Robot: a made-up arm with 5 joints.
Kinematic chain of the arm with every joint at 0, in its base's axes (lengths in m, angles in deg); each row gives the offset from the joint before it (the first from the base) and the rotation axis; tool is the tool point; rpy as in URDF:
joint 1: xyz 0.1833 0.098 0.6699 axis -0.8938 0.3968 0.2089
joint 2: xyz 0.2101 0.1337 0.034 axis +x
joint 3: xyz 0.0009 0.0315 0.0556 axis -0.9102 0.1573 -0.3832
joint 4: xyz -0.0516 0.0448 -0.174 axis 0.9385 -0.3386 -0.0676
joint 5: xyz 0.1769 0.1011 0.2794 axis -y
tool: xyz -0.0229 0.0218 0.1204 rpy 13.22 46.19 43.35
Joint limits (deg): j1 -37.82..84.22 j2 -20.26..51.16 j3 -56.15..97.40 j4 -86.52..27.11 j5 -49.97..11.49
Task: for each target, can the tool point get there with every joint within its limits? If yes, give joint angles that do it. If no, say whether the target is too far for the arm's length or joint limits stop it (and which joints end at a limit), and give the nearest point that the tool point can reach.
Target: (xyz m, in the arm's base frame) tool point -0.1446 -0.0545 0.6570
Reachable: no: joint limits stop it (at a limit: joint 1, joint 2, joint 4, joint 5) | nearest point 0.3405 -0.1383 0.7698 | short by 0.505 m
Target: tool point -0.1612 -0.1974 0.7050
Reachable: no: joint limits stop it (at a limit: joint 1, joint 2, joint 3, joint 5) | nearest point 0.3052 -0.2058 0.8732 | short by 0.496 m
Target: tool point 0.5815 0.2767 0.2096
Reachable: yes | joints 38.26 -10.19 48.12 -36.64 -35.87
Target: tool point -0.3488 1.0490 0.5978
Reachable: no: too far | nearest point 0.2501 0.7942 0.4548 | short by 0.666 m
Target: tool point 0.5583 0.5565 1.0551
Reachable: yes | joints 13.16 41.96 -35.74 -55.09 -41.44
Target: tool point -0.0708 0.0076 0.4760
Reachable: no: joint limits stop it (at a limit: joint 2, joint 3, joint 4, joint 5) | nearest point 0.1996 -0.2317 0.2641 | short by 0.419 m
